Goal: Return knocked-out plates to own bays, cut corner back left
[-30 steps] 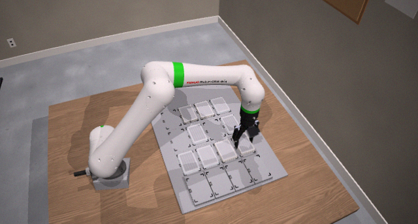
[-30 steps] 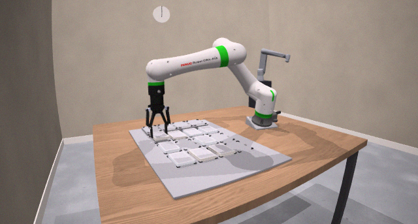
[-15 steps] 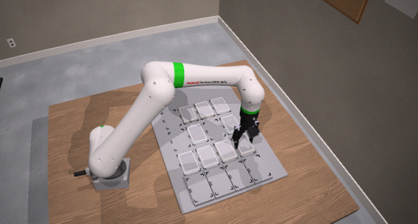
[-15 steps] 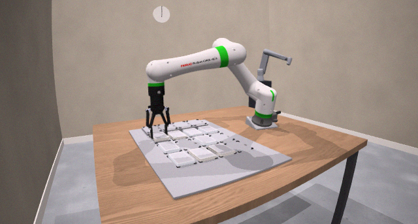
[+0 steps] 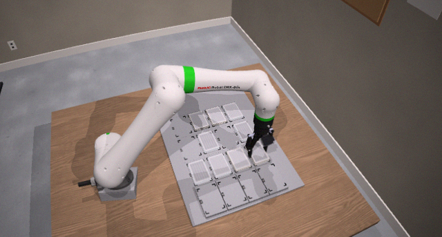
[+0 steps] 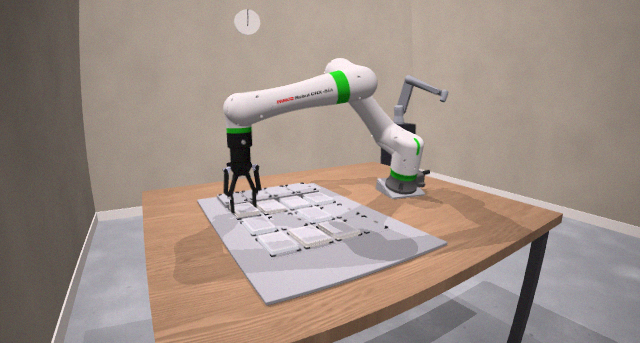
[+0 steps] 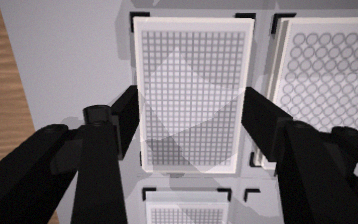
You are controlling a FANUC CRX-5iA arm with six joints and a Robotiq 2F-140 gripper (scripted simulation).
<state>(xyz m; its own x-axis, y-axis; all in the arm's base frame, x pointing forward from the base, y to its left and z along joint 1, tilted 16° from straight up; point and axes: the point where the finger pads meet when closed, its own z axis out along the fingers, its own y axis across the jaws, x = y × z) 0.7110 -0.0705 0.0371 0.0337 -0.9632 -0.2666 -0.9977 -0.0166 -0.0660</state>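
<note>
The sealed 384-well plate lies 20 mm below my hand.
</note>
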